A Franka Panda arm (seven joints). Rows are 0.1 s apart.
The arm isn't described. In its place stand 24 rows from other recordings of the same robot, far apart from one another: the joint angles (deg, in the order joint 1, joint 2, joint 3, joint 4, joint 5, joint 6, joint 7), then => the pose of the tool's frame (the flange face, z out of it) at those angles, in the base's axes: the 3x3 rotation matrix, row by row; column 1 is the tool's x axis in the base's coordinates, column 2 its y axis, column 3 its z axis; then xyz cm.
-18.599 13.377 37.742 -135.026 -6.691 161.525 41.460 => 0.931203 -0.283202 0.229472; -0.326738 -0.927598 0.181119; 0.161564 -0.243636 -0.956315; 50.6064 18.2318 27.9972
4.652 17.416 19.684 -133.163 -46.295 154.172 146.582 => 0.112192 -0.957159 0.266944; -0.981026 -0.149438 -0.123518; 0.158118 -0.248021 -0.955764; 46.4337 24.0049 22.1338
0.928 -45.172 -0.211 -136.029 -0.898 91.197 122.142 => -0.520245 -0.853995 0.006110; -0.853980 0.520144 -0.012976; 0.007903 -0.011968 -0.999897; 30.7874 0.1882 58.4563
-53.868 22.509 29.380 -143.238 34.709 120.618 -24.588 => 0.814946 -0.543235 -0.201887; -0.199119 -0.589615 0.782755; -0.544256 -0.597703 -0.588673; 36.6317 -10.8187 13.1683
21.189 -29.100 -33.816 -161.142 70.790 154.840 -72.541 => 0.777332 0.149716 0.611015; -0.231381 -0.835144 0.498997; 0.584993 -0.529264 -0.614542; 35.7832 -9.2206 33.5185
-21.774 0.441 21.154 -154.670 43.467 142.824 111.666 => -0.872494 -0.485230 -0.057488; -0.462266 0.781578 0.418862; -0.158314 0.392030 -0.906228; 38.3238 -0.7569 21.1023
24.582 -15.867 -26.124 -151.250 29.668 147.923 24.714 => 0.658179 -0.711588 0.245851; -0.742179 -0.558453 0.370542; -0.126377 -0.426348 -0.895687; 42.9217 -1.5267 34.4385
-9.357 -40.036 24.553 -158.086 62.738 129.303 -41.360 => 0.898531 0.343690 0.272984; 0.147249 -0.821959 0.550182; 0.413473 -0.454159 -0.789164; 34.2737 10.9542 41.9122
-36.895 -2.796 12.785 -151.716 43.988 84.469 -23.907 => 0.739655 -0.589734 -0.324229; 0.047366 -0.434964 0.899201; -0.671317 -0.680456 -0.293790; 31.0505 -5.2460 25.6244
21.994 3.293 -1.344 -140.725 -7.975 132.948 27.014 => 0.990418 0.004986 -0.138013; -0.017601 -0.986641 -0.161955; -0.136976 0.162832 -0.977099; 43.0296 15.9357 25.9686
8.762 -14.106 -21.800 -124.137 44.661 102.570 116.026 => -0.748249 -0.653063 0.116752; -0.372015 0.558750 0.741217; -0.549297 0.511182 -0.661034; 47.5129 -5.9440 50.7829
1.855 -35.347 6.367 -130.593 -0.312 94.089 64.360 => 0.540309 -0.841344 -0.014388; -0.839813 -0.538097 -0.071870; 0.052726 0.050915 -0.997310; 35.6365 5.9247 57.5252
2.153 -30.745 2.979 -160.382 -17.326 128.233 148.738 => -0.684752 -0.728528 0.019005; -0.707160 0.657912 -0.258991; 0.176178 -0.190784 -0.965693; 34.3438 2.0122 35.7265
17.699 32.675 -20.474 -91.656 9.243 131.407 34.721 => 0.761956 -0.628138 0.157690; -0.626526 -0.776593 -0.066094; 0.163977 -0.048436 -0.985274; 70.4672 0.6296 33.0864
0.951 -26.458 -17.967 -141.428 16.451 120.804 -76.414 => 0.564971 0.802386 0.192312; 0.730821 -0.594823 0.334792; 0.383024 -0.048602 -0.922459; 40.1959 -11.4168 46.2007
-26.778 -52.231 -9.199 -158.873 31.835 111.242 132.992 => -0.895253 -0.156569 0.417142; 0.049298 0.895670 0.441979; -0.442822 0.416247 -0.794133; 25.6544 -14.1400 47.2608
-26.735 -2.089 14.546 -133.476 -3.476 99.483 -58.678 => 0.578073 0.619887 -0.530633; 0.749752 -0.660146 0.045596; -0.322031 -0.424201 -0.846374; 42.0889 -9.6735 32.2144
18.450 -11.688 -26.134 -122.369 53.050 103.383 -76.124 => 0.573580 0.812838 0.101494; 0.409016 -0.391543 0.824257; 0.709727 -0.431265 -0.557045; 49.6785 -1.1129 50.9920
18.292 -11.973 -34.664 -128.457 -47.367 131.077 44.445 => 0.787948 -0.584016 0.195098; -0.414150 -0.737141 -0.533951; 0.455651 0.339926 -0.822699; 48.7948 -17.1878 46.5490
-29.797 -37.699 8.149 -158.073 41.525 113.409 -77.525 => 0.773241 0.600068 0.204979; 0.446076 -0.744491 0.496739; 0.450682 -0.292663 -0.843347; 32.0047 -8.5707 40.1805
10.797 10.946 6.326 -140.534 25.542 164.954 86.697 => -0.043198 -0.977480 0.206561; -0.975795 0.085645 0.201217; -0.214376 -0.192869 -0.957520; 48.7224 12.5202 24.3429
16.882 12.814 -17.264 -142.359 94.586 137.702 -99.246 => 0.851040 0.377050 0.365464; 0.074267 -0.775422 0.627061; 0.519822 -0.506512 -0.687918; 44.6677 -0.2482 18.7831
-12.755 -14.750 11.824 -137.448 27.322 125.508 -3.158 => 0.970857 -0.217496 0.100662; -0.238649 -0.915899 0.322762; 0.021997 -0.337379 -0.941112; 46.3172 1.0446 41.8998
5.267 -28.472 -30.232 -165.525 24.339 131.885 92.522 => -0.634934 -0.765383 0.105109; -0.618978 0.585390 0.523626; -0.462304 0.267408 -0.845439; 30.5038 -10.3025 29.6304
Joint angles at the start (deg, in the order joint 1, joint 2, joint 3, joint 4, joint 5, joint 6, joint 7):
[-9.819, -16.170, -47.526, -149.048, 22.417, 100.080, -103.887]
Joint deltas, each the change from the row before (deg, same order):
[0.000, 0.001, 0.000, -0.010, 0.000, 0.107, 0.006]
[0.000, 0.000, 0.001, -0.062, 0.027, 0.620, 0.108]
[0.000, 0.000, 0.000, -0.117, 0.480, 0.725, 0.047]
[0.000, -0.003, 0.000, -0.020, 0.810, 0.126, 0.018]
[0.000, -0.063, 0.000, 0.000, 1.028, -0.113, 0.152]
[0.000, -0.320, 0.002, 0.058, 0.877, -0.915, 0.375]
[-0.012, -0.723, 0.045, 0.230, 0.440, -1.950, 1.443]
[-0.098, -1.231, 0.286, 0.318, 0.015, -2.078, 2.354]
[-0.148, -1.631, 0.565, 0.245, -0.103, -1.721, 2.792]
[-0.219, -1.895, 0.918, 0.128, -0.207, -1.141, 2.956]
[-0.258, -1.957, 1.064, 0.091, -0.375, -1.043, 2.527]
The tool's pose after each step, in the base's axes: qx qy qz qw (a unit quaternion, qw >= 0); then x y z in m. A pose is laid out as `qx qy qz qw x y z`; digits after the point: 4 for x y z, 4 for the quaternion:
-0.8530 -0.3101 -0.2044 0.3666 0.2277 -0.2658 0.3028
-0.8553 -0.3085 -0.2046 0.3625 0.2281 -0.2669 0.3024
-0.8575 -0.3049 -0.2082 0.3583 0.2289 -0.2677 0.3019
-0.8575 -0.3006 -0.2140 0.3584 0.2300 -0.2676 0.3024
-0.8569 -0.2948 -0.2211 0.3605 0.2313 -0.2670 0.3034
-0.8537 -0.2899 -0.2278 0.3678 0.2322 -0.2650 0.3061
-0.8493 -0.2828 -0.2301 0.3818 0.2326 -0.2616 0.3116
-0.8462 -0.2746 -0.2285 0.3954 0.2331 -0.2580 0.3202
-0.8446 -0.2667 -0.2257 0.4056 0.2342 -0.2540 0.3306
-0.8451 -0.2603 -0.2217 0.4109 0.2360 -0.2496 0.3418
-0.8454 -0.2586 -0.2175 0.4136 0.2374 -0.2447 0.3531

